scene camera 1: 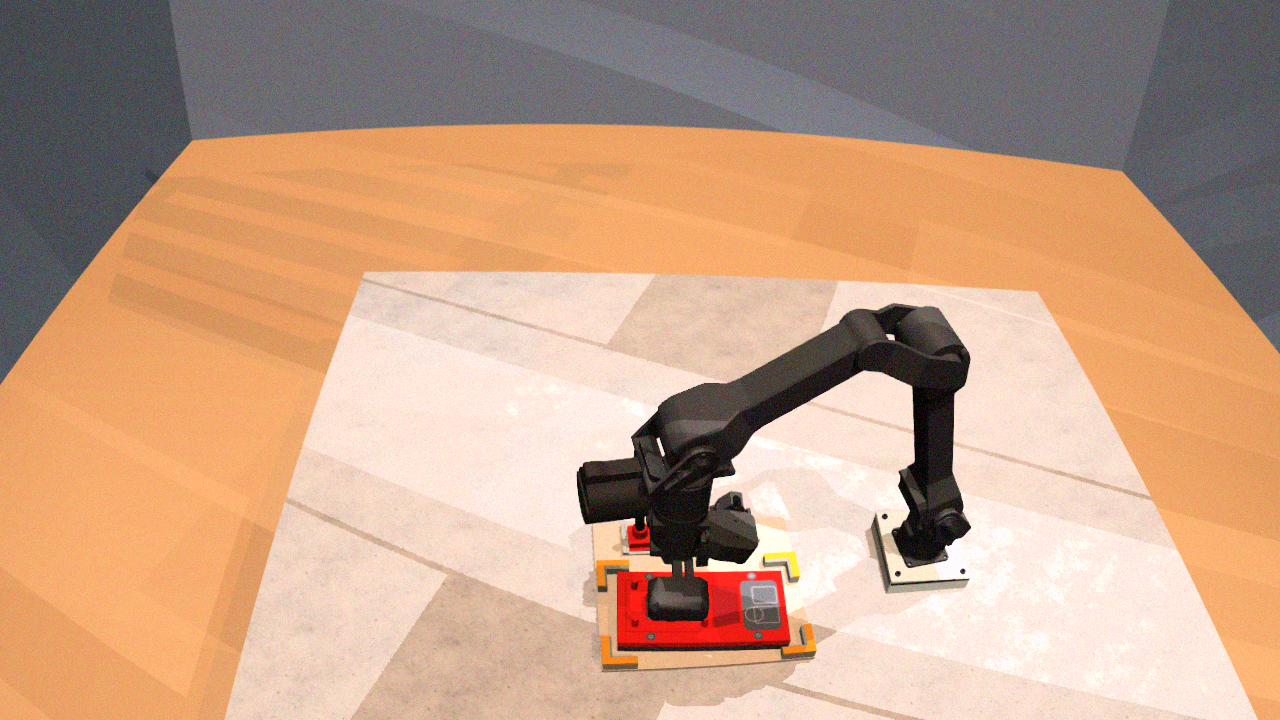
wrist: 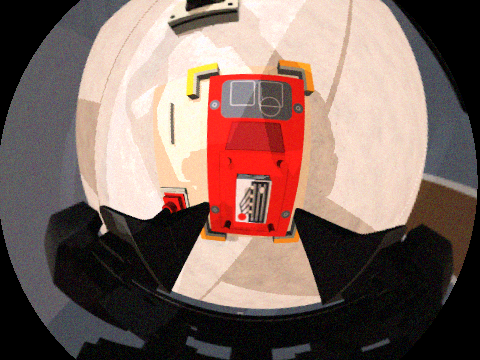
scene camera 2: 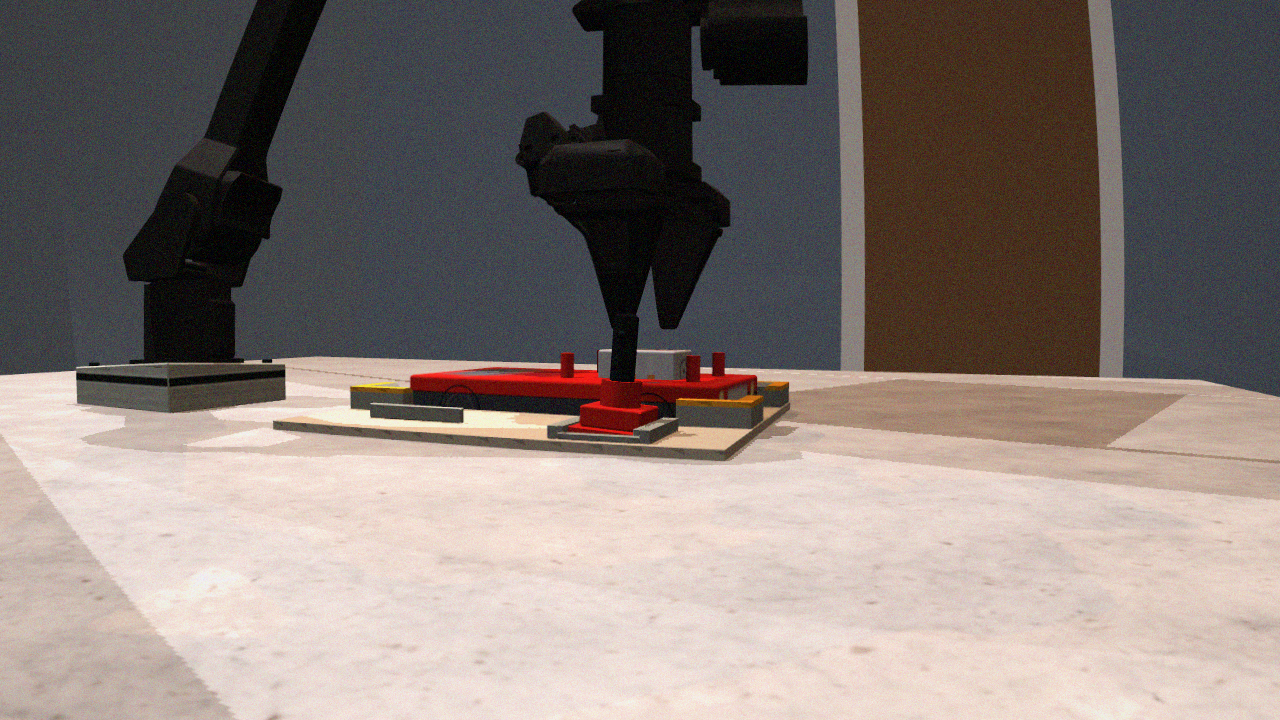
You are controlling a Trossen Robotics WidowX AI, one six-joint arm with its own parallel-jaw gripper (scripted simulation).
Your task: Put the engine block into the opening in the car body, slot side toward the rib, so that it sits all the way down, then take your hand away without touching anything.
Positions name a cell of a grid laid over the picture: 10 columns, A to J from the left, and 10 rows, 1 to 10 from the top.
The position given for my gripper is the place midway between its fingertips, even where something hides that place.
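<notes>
There's a red car body, which you'd find at (scene camera 2: E6) and (wrist: F4), and a grey-white engine block, at (scene camera 2: F6) and (wrist: F6). My gripper, at (scene camera 2: F5), (scene camera 1: F9) and (wrist: F6), is open and it's holding nothing.
</notes>
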